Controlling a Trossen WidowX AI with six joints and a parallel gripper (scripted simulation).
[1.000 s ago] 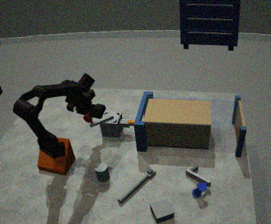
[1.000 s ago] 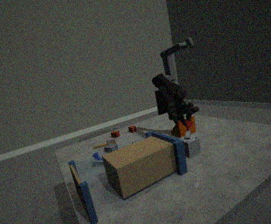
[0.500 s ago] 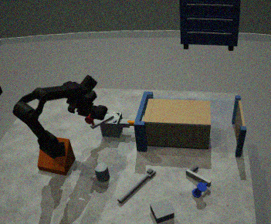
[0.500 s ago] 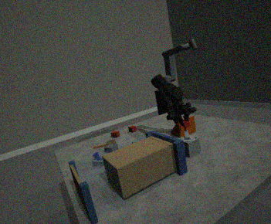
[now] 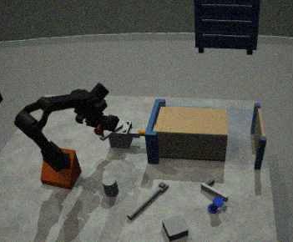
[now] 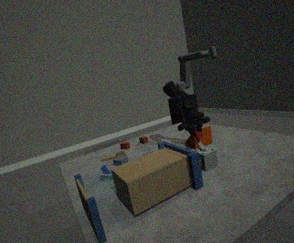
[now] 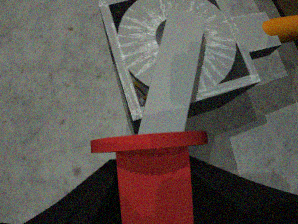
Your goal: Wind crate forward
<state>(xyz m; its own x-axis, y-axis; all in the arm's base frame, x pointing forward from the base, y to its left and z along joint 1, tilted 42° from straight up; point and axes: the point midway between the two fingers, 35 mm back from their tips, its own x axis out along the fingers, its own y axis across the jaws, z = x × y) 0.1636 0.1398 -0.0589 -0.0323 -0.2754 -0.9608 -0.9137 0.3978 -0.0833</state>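
Right now the winch handle with red knob is 20 mm ahead of my gripper tip, 10 mm to the left of it and 30 mm below it. From my gripper tip the other things lie so: red handle: 10 mm behind, 20 mm to the right; grey block: 300 mm ahead, 430 mm to the right, 120 mm below; grey winch: 40 mm ahead, 60 mm to the left, 100 mm below.
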